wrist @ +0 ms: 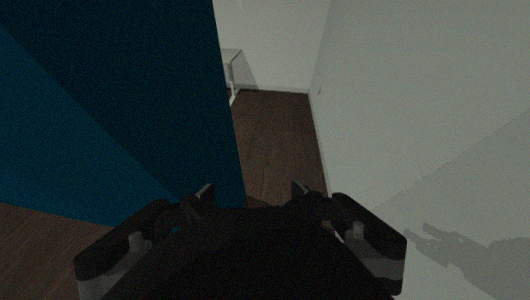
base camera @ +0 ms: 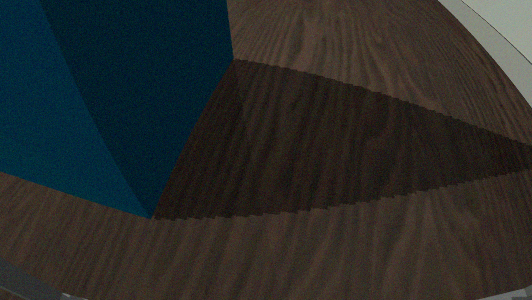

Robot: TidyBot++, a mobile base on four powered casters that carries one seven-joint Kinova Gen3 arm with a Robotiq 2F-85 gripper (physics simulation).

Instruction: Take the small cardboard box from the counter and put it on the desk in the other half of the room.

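Places are measured from the arm's base along level axes (x right, y ahead, z up), in centimetres.
Pixels of known places: gripper, between the fingertips: (wrist: 253, 190).
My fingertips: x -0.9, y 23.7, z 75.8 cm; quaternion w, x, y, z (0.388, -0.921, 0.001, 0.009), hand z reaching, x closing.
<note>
Behind a point stands the place of what it marks.
My gripper (wrist: 253, 190) {x -0.9, y 23.7, z 75.8 cm} is open, with no object between its fingertips. In the wrist view it points along a gap between a blue block and a pale wall. The small cardboard box does not show in either view, and neither does the counter. I cannot tell whether the pale piece of furniture (wrist: 231, 56) at the far end of the gap, partly hidden by the blue block, is the desk.
A large blue block or partition (base camera: 140, 75) {x -18.9, y 41.5, z -21.6 cm} (wrist: 145, 90) {x -19.1, y 40.3, z 80.0 cm} stands on the wooden floor (base camera: 300, 260) {x 1.0, y 25.9, z -39.6 cm} (wrist: 275, 135) {x 25.3, y 161.8, z -39.6 cm} close on the left. A pale wall (base camera: 505, 20) {x 73.2, y 88.6, z -26.6 cm} (wrist: 425, 75) {x 70.5, y 72.6, z 72.8 cm} runs along the right, with the arm's shadow on it in the wrist view. A back wall (wrist: 280, 45) {x 43.0, y 303.9, z 40.4 cm} closes the gap.
</note>
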